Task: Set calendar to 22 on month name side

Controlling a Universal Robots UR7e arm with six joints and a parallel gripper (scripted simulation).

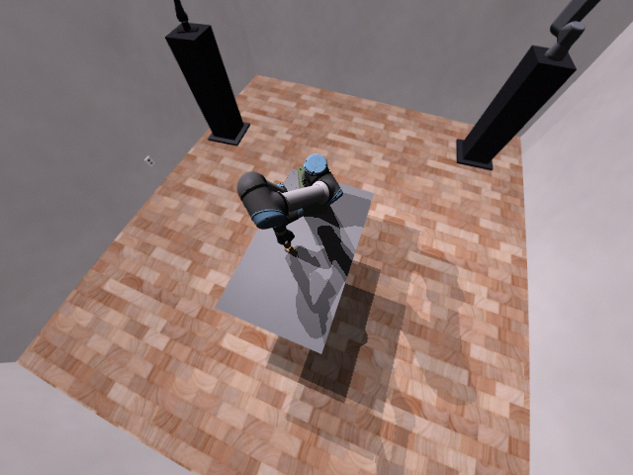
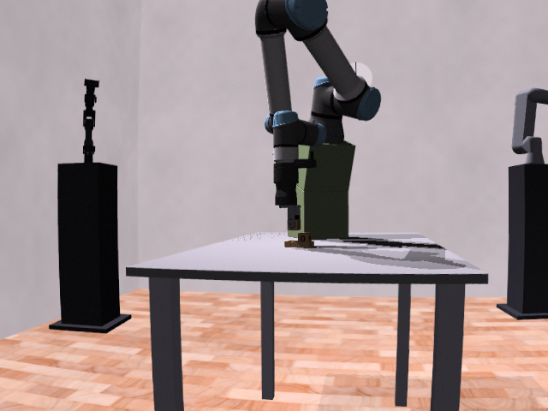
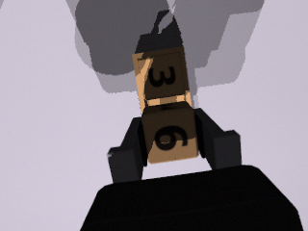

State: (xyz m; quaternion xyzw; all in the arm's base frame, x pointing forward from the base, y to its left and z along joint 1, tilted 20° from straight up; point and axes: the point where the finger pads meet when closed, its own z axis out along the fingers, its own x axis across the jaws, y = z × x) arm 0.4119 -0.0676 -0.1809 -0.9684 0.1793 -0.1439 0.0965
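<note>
The wooden tray lies 10 mm ahead of my hand, 20 mm to the left of it and 70 mm below it.
</note>
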